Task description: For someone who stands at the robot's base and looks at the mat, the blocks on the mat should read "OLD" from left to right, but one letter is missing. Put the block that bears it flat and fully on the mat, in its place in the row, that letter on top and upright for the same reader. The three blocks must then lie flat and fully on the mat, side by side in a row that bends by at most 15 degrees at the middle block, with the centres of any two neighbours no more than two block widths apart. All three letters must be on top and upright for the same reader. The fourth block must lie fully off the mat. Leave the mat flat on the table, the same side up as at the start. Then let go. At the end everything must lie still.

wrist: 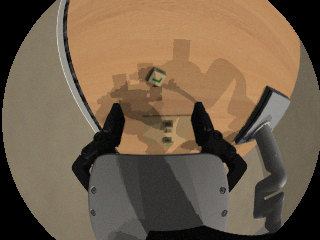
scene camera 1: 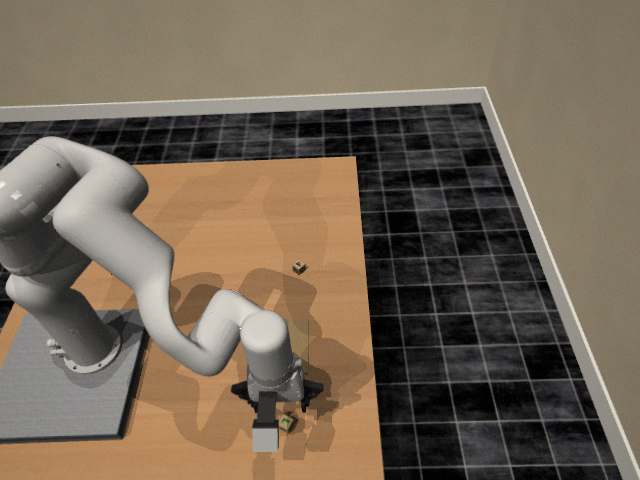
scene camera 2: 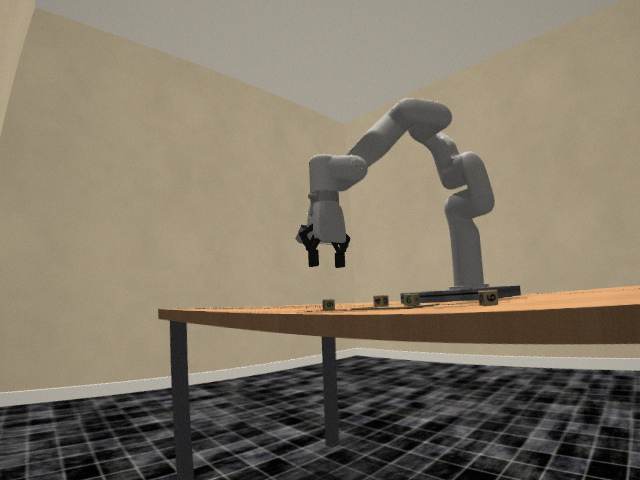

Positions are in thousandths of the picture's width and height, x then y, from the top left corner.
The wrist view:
gripper: 492,460
tan mat: 480,523
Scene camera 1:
gripper: 440,845
tan mat: 466,686
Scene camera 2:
gripper: 512,557
